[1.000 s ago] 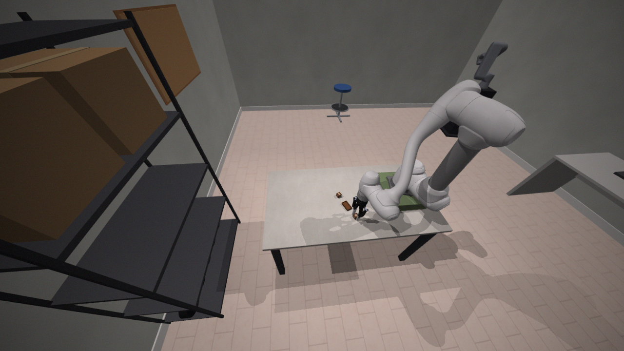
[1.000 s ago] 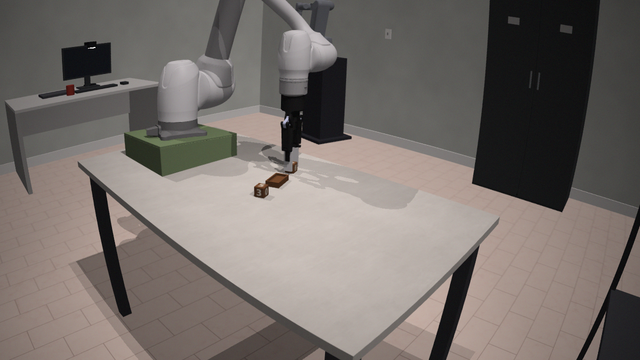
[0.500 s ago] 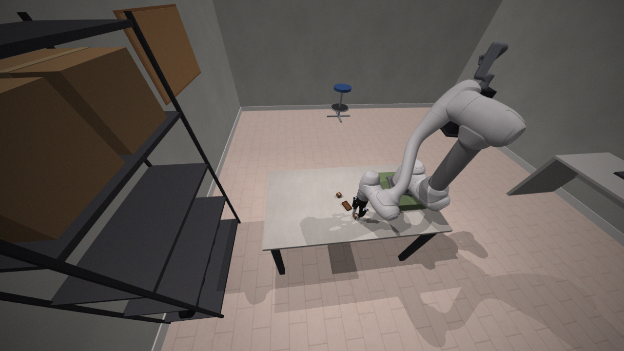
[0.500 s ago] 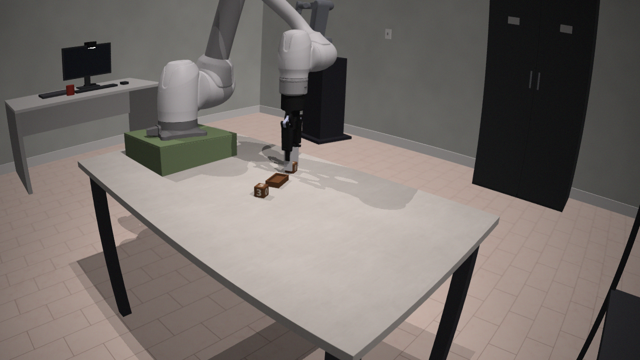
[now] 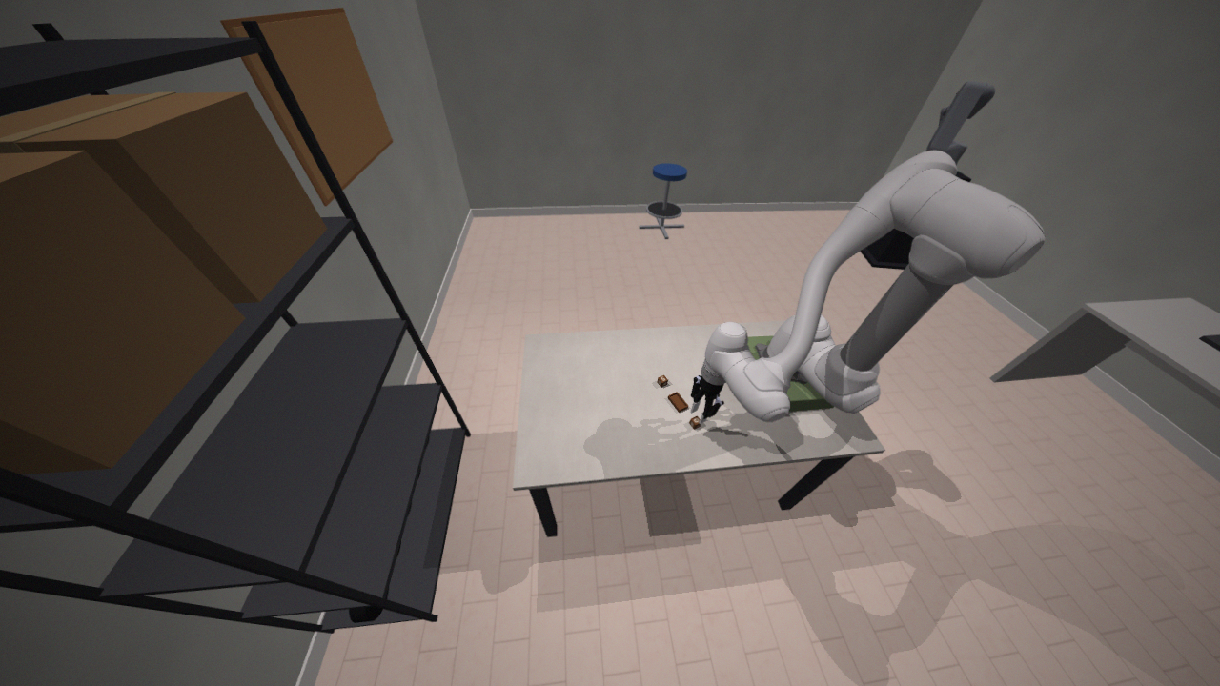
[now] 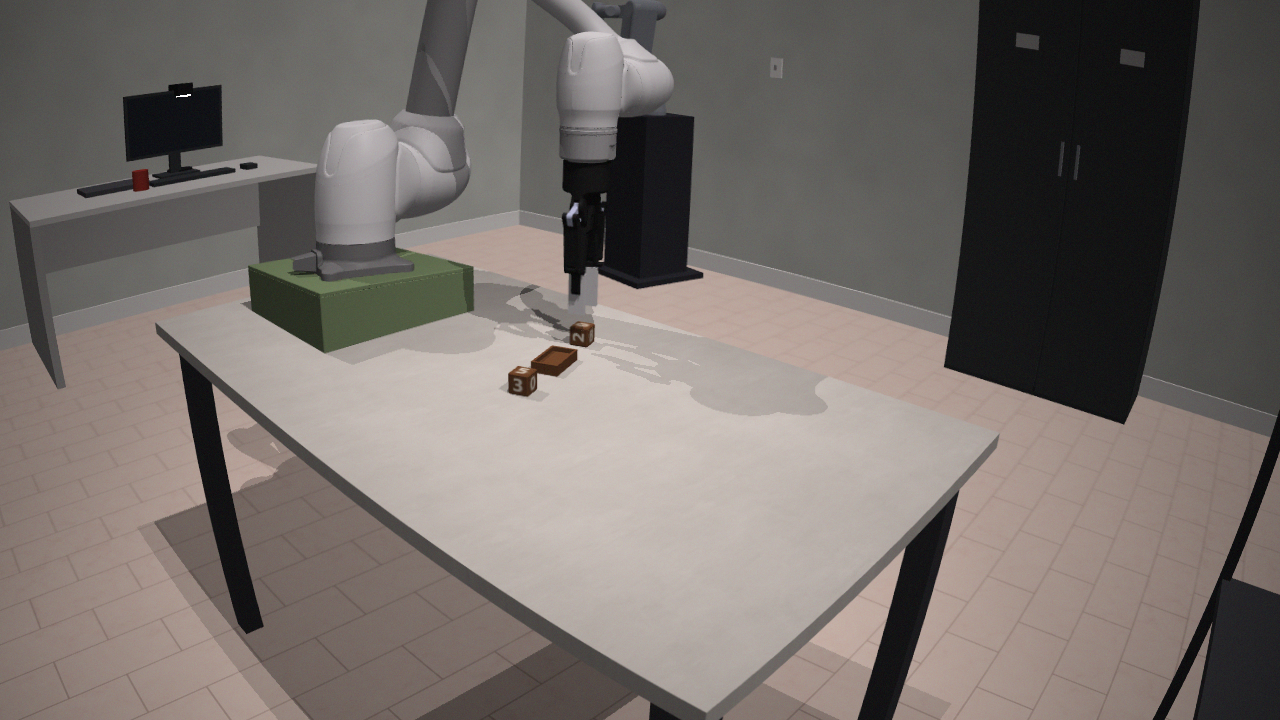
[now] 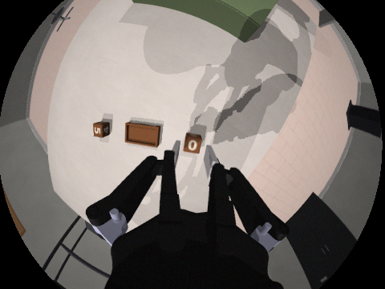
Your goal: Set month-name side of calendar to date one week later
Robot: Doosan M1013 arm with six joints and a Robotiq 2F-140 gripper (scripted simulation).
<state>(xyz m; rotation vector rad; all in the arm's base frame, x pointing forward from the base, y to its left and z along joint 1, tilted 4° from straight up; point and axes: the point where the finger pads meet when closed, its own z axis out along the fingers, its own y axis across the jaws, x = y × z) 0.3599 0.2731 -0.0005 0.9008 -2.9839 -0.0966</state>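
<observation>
The brown cube lies 180 mm to the right of my hand, 120 mm ahead of it and 70 mm below it. From my hand the other things lie so: brown tray: 90 mm to the right, 80 mm below, 60 mm ahead.
</observation>
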